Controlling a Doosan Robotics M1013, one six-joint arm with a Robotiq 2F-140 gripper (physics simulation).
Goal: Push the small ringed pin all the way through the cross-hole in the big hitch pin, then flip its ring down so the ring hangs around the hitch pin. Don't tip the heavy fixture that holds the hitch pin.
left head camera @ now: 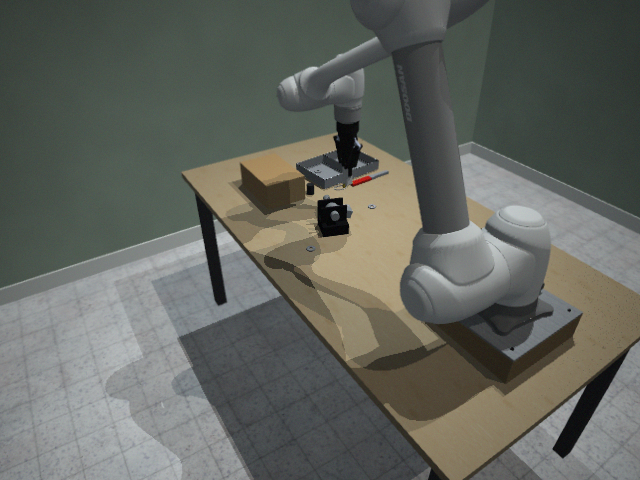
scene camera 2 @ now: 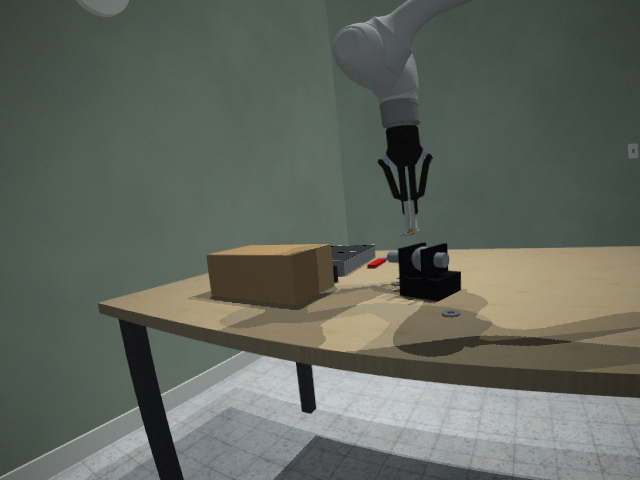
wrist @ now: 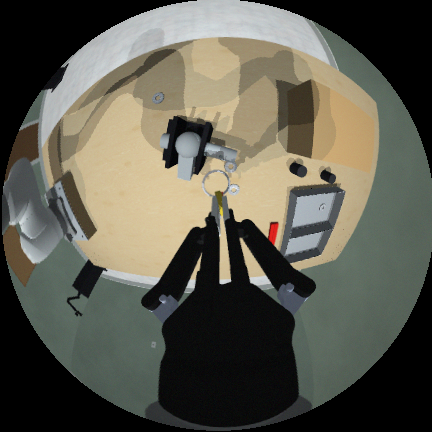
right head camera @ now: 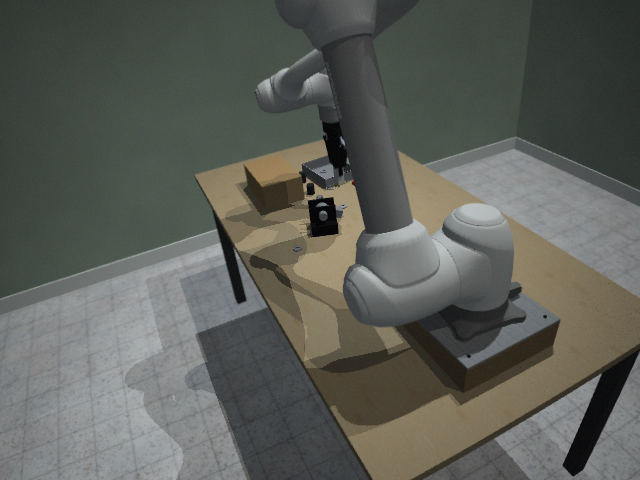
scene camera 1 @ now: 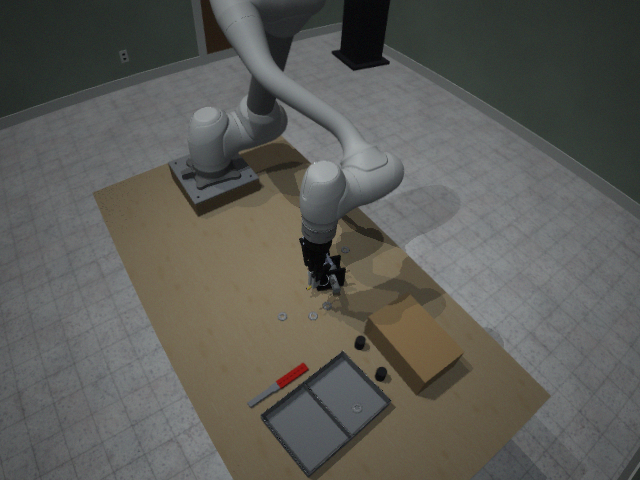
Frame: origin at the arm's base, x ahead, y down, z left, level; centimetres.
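Where they show: gripper, fingertip midpoint: (left head camera: 347,183) (scene camera 2: 411,229) (wrist: 220,203) (right head camera: 339,183) (scene camera 1: 313,284); arm's base at its link origin: (left head camera: 503,304) (wrist: 61,215) (right head camera: 473,308) (scene camera 1: 213,169).
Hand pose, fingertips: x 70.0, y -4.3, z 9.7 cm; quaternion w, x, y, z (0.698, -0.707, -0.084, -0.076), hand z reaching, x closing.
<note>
Each offset is from my fingertips to the top centre of the thing. "pt": to the spot under its first point.
The small pin @(dy -0.3, dx -0.5, dz +1.5 cm) (wrist: 219,198) (scene camera 2: 410,231) has a yellow body held between the fingertips. Its thin ring @(pt dy -0.1, dx -2.8, dz +3.2 cm) (wrist: 203,184) stretches out ahead of the fingers in the wrist view. My gripper (wrist: 220,203) (scene camera 2: 410,225) (scene camera 1: 311,281) is shut on the pin, above the table and higher than the fixture in scene camera 2. The grey hitch pin (wrist: 189,144) (scene camera 2: 440,259) (left head camera: 334,215) (right head camera: 323,215) lies across the black fixture @(pt dy +9.8, dx -9.7, dz +14.5 cm) (scene camera 2: 431,288) (left head camera: 333,228) (right head camera: 324,228), which stands upright. The small pin is apart from the hitch pin. The cross-hole cannot be made out.
A cardboard box @(dy +2.1, dx +27.6, dz +19.1 cm) (scene camera 1: 413,343) (scene camera 2: 253,279) stands near two black cylinders @(dy +8.1, dx +19.4, dz +6.1 cm) (scene camera 1: 359,342) @(dy +8.1, dx +30.9, dz +6.3 cm) (scene camera 1: 381,374). A divided grey tray @(dy +7.9, dx +33.1, dz -12.9 cm) (scene camera 1: 328,412) (wrist: 305,231) and a red-handled tool @(dy +11.0, dx +19.9, dz -21.5 cm) (scene camera 1: 292,375) (wrist: 273,233) lie nearby. Several small washers lie around the fixture.
</note>
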